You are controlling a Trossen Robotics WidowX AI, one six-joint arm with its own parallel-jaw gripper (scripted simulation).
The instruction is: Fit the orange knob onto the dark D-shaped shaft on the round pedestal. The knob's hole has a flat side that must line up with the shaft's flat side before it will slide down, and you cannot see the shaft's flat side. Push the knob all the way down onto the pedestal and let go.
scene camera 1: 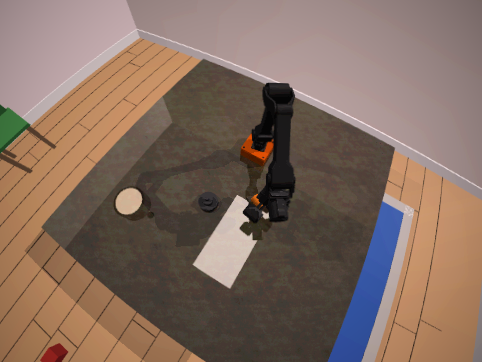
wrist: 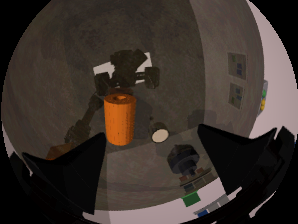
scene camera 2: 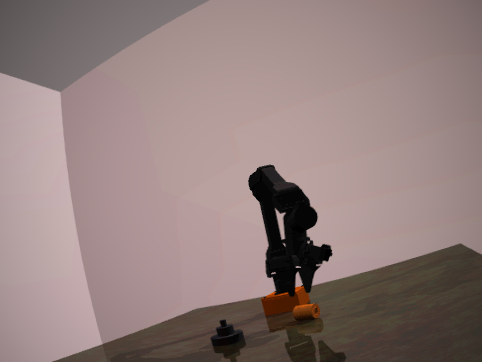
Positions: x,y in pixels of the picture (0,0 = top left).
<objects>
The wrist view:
my gripper: 153,134
orange knob: 119,108
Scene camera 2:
my gripper: 300,294
</objects>
